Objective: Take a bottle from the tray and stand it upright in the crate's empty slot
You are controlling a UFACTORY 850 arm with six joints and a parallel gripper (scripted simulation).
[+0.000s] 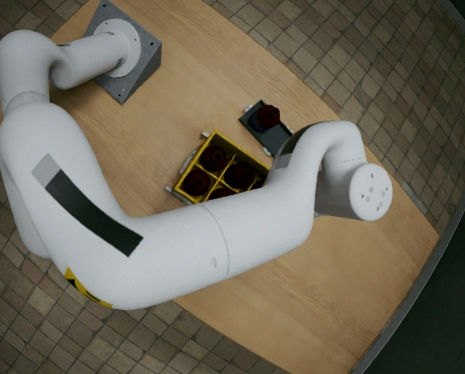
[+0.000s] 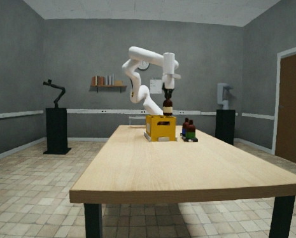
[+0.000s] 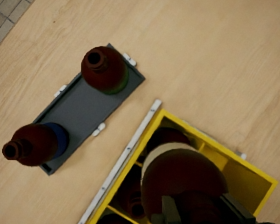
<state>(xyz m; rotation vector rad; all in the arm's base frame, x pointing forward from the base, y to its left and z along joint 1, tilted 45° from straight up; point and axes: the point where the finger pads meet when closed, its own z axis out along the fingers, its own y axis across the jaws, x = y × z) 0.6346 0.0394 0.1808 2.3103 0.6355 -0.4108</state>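
Now: the bottle 70 mm below my hand. From my hand the other things lie so: yellow crate (250 mm below, 80 mm behind, 40 mm to the right); dark tray (320 mm below, 180 mm to the left, 20 mm behind).
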